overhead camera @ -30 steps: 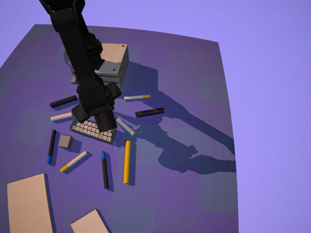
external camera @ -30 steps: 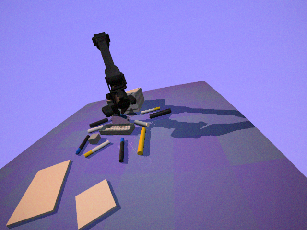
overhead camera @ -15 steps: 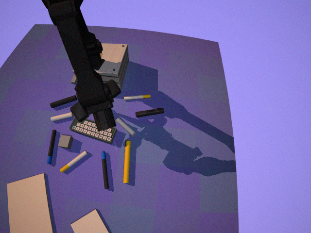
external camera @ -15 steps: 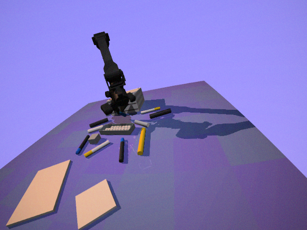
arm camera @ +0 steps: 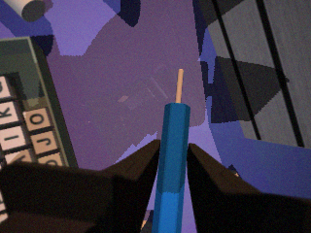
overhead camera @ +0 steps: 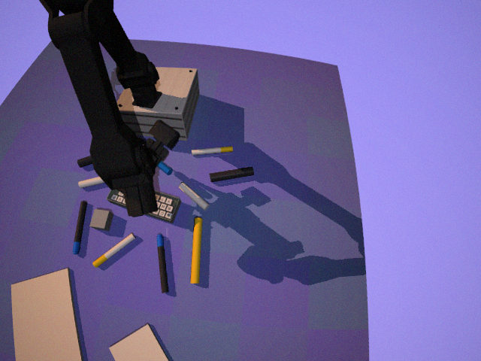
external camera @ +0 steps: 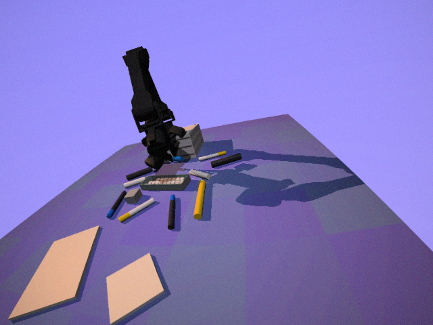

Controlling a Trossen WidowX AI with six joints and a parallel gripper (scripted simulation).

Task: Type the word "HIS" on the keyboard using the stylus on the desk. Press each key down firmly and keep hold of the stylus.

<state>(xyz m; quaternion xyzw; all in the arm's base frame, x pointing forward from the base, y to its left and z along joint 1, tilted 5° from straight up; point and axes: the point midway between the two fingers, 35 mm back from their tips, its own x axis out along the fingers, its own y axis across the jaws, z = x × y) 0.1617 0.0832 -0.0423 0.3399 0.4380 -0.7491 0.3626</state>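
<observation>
My gripper tip is 10 mm to the left of the blue stylus and 10 mm past it. The rest, counted from my gripper tip: small cube (190 mm ahead, 90 mm to the right, 40 mm below); yellow marker (180 mm to the left, 180 mm ahead, 50 mm below).
</observation>
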